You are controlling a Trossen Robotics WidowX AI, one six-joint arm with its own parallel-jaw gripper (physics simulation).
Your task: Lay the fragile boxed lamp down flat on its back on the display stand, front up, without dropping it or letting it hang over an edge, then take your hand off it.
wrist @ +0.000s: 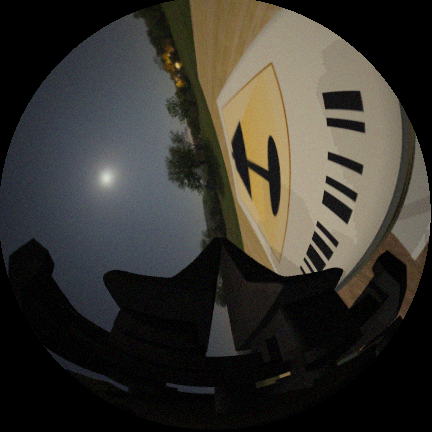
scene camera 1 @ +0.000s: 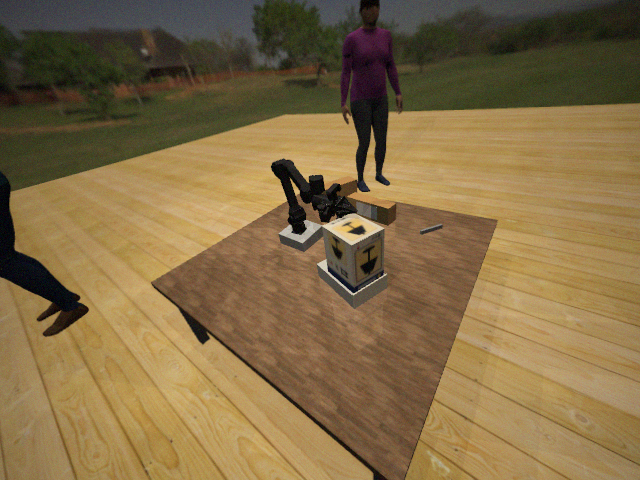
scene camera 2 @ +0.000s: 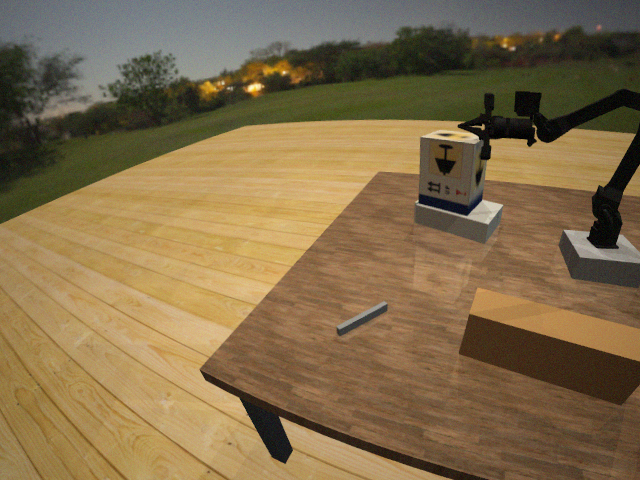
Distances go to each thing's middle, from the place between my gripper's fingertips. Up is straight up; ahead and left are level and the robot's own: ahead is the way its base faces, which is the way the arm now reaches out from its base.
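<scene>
Measured from my hand, the display stand (scene camera 2: 479,225) is 30 mm to the right of it and 30 mm behind it, and it sits 300 mm below it.
</scene>
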